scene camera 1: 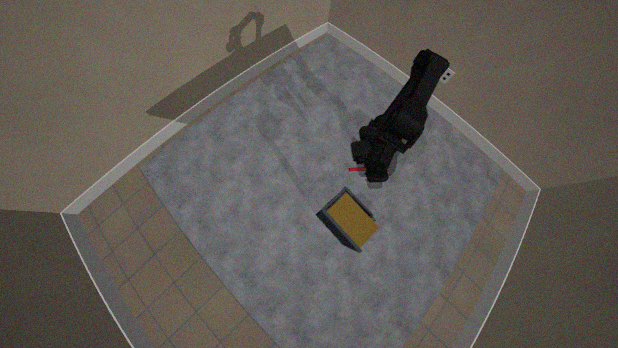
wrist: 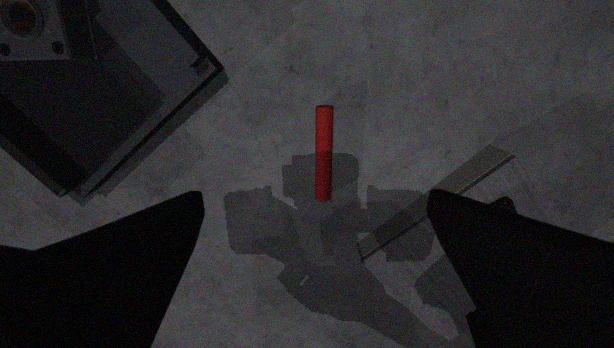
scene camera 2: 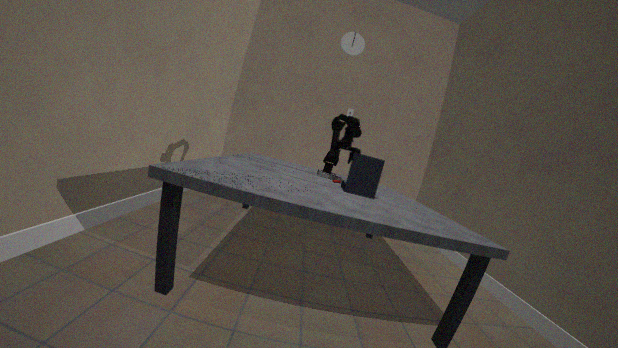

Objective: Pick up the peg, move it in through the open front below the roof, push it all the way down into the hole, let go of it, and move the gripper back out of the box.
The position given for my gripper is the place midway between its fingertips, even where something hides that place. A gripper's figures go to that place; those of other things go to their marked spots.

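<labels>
A dark box [wrist: 101, 111] is 0.28 m from the lens, while a red peg [wrist: 324, 113] is 0.22 m from the lens. I see that the marked spots on the box and the peg are 0.18 m apart. My gripper [wrist: 317, 201] is 0.11 m from the lens.
</labels>
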